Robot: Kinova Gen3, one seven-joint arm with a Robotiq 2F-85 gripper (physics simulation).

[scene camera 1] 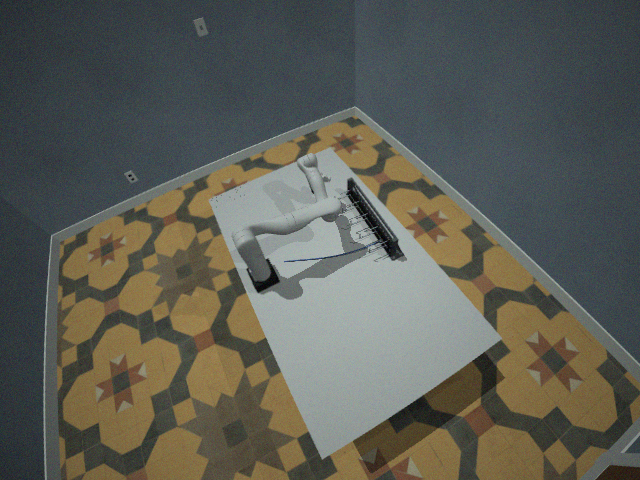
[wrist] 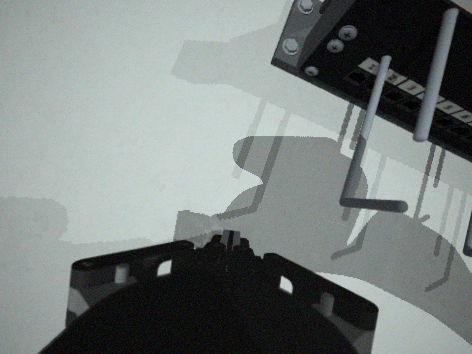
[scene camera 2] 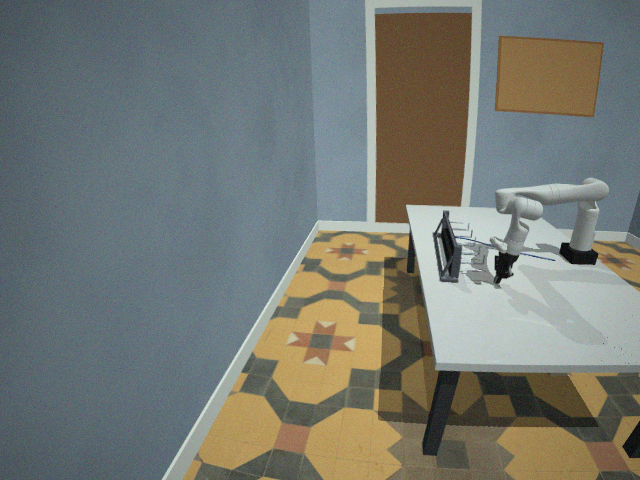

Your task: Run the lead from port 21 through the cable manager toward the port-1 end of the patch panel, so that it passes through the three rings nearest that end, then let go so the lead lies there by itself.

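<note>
The blue lead [scene camera 1: 324,257] [scene camera 2: 540,257] runs from the far-port end of the patch panel [scene camera 1: 373,214] [scene camera 2: 455,258] [wrist: 400,30] across the table, its free end near the robot's base. It does not show in the wrist view. My gripper [scene camera 2: 497,283] [wrist: 230,242] is shut with nothing between its fingertips, low over the table off the port-1 end and apart from the lead. In the wrist view, the ring nearest port 1 [wrist: 352,170] stands ahead to the right, with another ring's rod [wrist: 436,75] beyond it. No lead shows in the parts of these rings in view.
The cable manager's thin grey rings stick out in a row from the panel's front, between it and the arm [scene camera 1: 289,219] [scene camera 2: 547,192]. The black robot base [scene camera 1: 263,277] [scene camera 2: 578,253] stands at the opposite edge of the white table [scene camera 1: 382,335] [scene camera 2: 496,330].
</note>
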